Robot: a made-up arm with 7 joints.
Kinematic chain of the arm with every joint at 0, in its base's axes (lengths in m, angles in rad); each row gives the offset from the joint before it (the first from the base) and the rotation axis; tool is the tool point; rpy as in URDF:
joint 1: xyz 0 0 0.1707 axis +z
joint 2: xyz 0 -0.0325 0.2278 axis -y
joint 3: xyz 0 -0.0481 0.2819 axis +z
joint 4: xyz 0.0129 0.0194 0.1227 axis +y
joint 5: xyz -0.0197 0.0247 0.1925 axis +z
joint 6: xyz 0 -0.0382 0.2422 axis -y
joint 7: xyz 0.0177 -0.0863 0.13 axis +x
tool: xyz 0 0 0 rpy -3.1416 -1.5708 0
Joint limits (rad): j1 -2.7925..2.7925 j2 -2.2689..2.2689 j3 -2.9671..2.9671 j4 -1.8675..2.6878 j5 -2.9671..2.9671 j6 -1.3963..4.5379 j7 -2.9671..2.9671
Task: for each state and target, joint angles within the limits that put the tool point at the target. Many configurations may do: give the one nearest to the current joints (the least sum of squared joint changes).
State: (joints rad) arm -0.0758 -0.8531 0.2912 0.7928 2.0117 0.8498 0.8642
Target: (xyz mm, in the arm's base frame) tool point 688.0 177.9 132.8
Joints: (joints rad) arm 0.0866 -1.1968 0.3340 1.0524 2.0363 0.8591 0.8642
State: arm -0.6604 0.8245 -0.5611 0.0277 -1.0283 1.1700 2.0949
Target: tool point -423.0 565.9 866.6
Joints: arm -0.6910 0.7411 -0.6252 -0.2749 -1.0386 1.4037 2.0949
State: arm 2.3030 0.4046 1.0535 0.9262 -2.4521 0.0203 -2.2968
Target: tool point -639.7 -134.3 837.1
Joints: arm 2.6525 -0.4391 0.8284 1.3770 -2.5049 0.0897 -2.2968
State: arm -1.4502 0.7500 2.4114 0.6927 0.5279 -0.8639 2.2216
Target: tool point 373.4 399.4 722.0
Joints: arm -1.5910 0.4107 2.0973 1.1621 0.4536 -1.1154 2.2216
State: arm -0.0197 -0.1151 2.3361 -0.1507 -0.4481 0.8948 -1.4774
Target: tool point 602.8 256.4 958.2
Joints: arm 0.6555 -0.3780 2.8174 -0.5503 -0.3002 1.1092 -1.4774
